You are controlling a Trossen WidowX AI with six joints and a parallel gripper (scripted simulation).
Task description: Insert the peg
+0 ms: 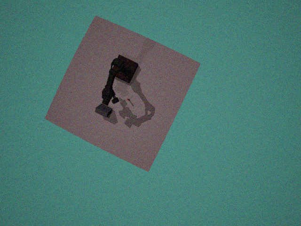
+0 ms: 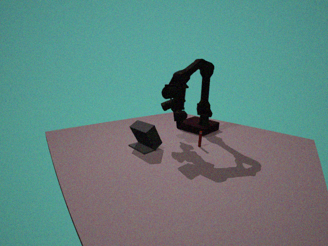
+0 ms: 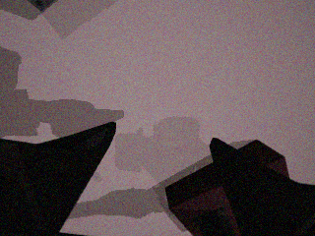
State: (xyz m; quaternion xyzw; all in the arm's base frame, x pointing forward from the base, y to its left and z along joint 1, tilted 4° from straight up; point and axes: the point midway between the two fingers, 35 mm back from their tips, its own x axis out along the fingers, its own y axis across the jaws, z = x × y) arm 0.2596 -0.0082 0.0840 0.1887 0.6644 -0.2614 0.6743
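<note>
Now: the red peg 150 mm to the left of my gripper tip, 30 mm below it and 20 mm behind it. Round my gripper tip: sloped panel 190 mm ahead, 30 mm below, 20 mm to the right.
</note>
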